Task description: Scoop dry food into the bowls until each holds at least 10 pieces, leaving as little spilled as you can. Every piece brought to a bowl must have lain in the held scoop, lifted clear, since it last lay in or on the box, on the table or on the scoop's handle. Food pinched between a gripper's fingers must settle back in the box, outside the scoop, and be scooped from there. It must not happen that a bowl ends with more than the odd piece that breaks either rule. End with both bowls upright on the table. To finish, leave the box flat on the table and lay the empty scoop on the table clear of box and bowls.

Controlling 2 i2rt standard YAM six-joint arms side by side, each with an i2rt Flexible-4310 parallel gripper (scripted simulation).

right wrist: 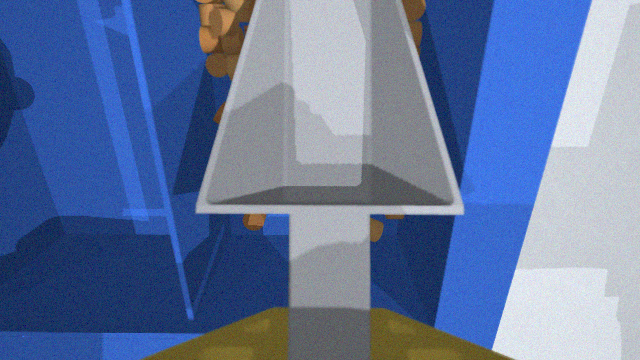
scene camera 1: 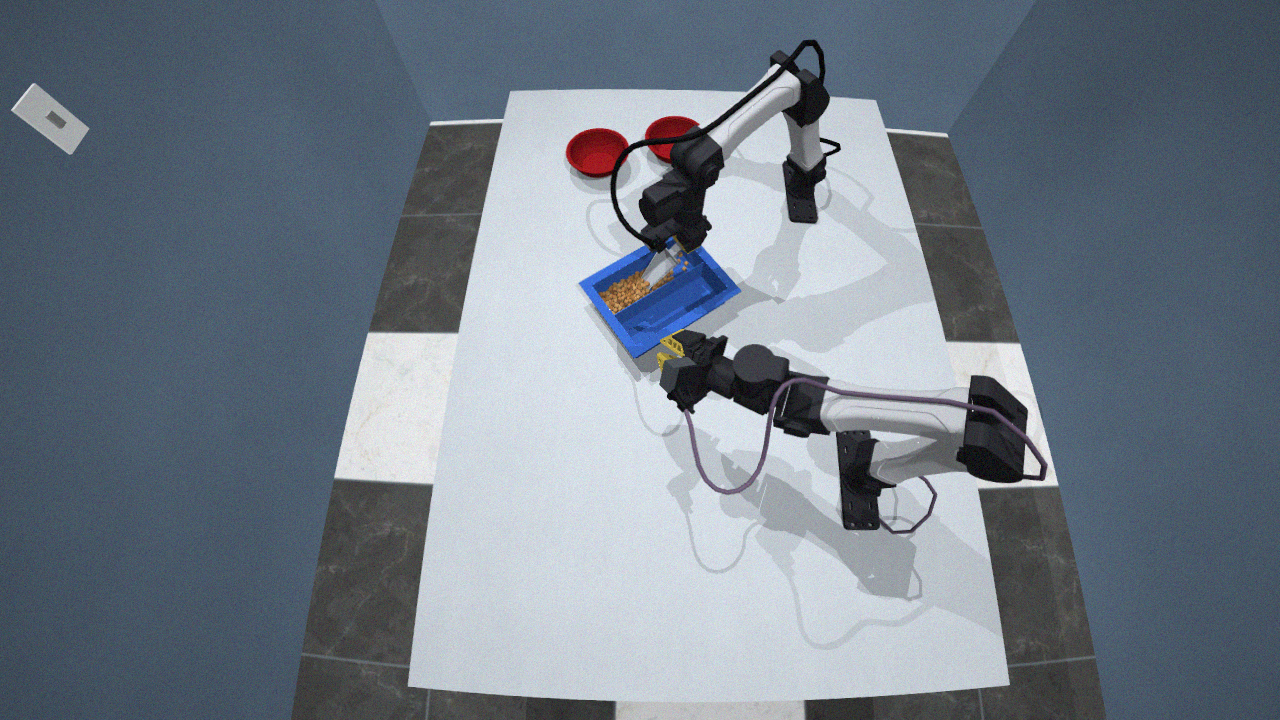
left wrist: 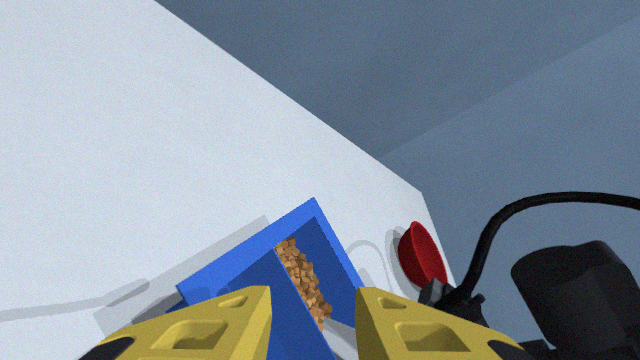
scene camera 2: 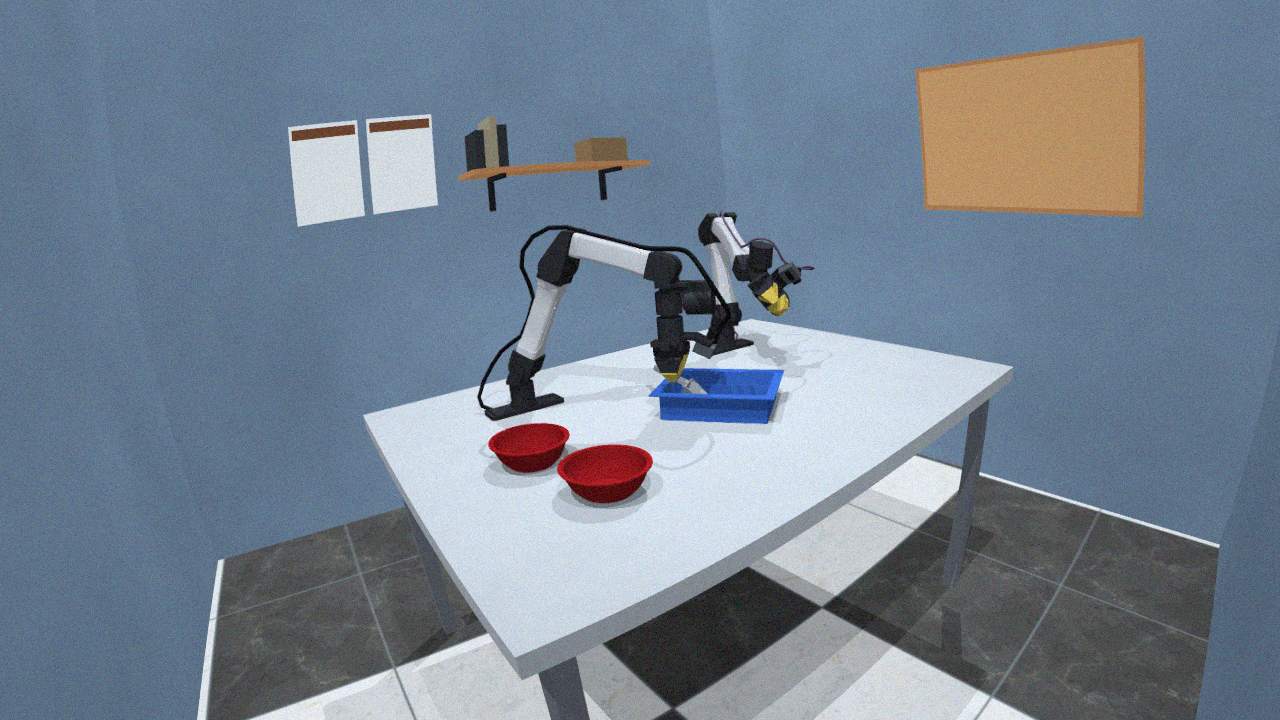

Scene:
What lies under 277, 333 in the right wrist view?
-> My right gripper.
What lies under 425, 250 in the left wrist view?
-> A red bowl.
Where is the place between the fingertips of my left gripper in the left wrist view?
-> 313, 301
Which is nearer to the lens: the grey scoop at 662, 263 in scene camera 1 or the red bowl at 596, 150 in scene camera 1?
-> The grey scoop.

